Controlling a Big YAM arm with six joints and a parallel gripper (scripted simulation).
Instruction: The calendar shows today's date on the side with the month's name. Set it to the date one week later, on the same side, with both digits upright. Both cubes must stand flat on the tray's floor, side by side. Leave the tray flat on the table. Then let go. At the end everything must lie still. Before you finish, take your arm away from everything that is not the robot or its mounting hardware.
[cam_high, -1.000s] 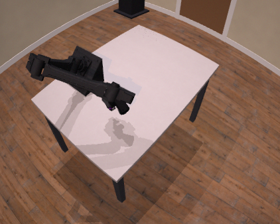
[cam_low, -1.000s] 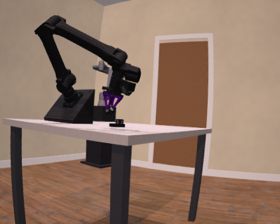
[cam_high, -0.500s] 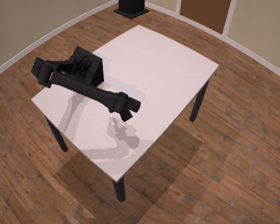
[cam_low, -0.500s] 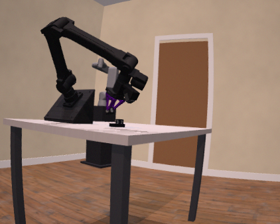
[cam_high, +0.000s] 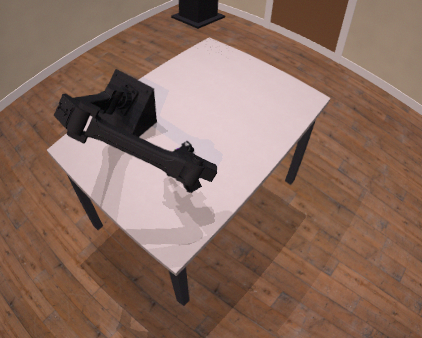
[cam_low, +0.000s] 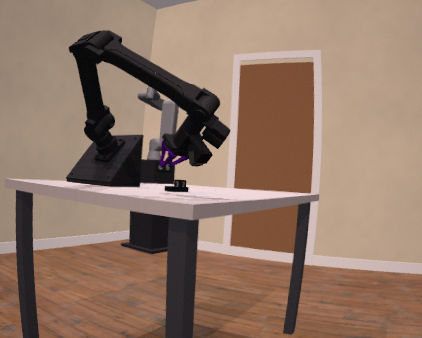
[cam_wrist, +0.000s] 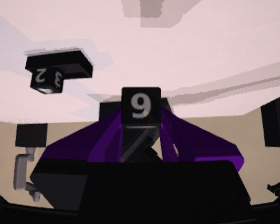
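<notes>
Right now my hand is 1 cm past the black date cube and 1 cm above it. From my hand the other things lie so: black tray: 11 cm to the left, 8 cm below, 4 cm behind.
</notes>
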